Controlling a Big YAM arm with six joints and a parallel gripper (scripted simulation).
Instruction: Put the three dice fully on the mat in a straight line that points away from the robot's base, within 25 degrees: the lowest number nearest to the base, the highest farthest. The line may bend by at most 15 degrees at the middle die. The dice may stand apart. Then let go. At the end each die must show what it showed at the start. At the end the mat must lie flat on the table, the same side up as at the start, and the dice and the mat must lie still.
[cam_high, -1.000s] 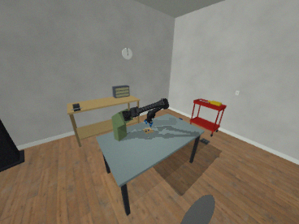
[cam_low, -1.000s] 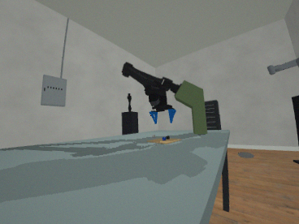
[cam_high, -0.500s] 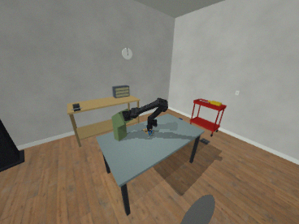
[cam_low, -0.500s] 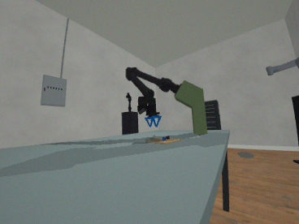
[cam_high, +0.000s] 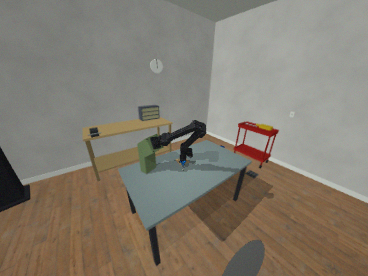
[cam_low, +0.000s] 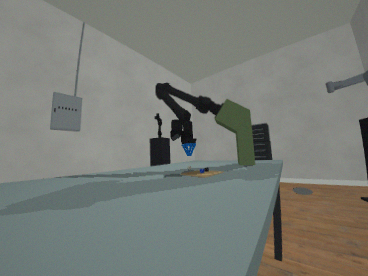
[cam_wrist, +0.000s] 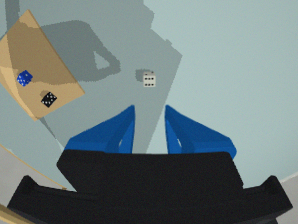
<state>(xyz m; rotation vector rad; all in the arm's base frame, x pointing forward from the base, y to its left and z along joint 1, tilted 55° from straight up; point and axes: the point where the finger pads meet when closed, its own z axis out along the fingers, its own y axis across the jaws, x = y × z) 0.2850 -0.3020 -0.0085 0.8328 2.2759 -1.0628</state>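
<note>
Now: hand 8 cm above the white die. Round my hand: blue die (15 cm ahead, 12 cm to the left, 7 cm below); then black die (13 cm to the left, 10 cm ahead, 7 cm below); then tan mat (15 cm ahead, 12 cm to the left, 8 cm below).
</note>
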